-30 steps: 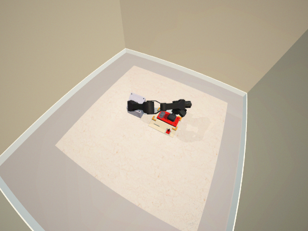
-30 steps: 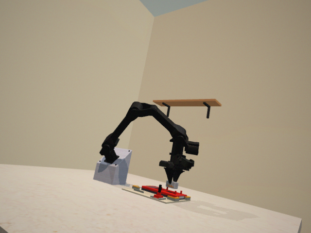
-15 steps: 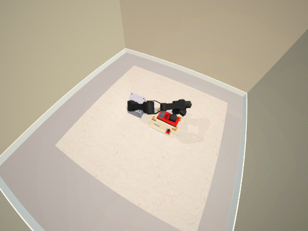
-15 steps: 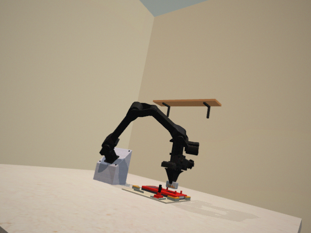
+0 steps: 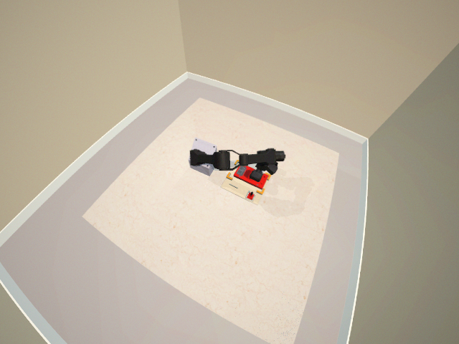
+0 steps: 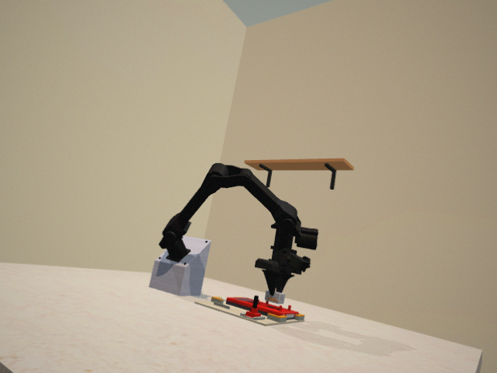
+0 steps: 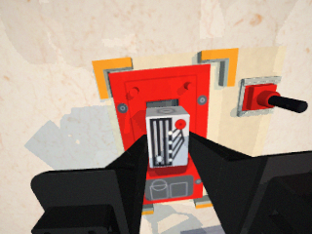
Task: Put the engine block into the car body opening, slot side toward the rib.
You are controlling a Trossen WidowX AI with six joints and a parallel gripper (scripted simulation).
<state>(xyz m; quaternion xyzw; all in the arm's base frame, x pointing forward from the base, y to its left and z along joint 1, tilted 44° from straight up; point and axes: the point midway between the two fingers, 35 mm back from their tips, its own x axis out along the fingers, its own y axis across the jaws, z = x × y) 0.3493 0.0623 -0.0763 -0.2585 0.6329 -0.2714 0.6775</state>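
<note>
The black peg is 13 cm to the right of my gripper tip, 3 cm below it and 2 cm ahead of it. From my gripper tip the other things lie so: grey engine block 1 cm below.
</note>
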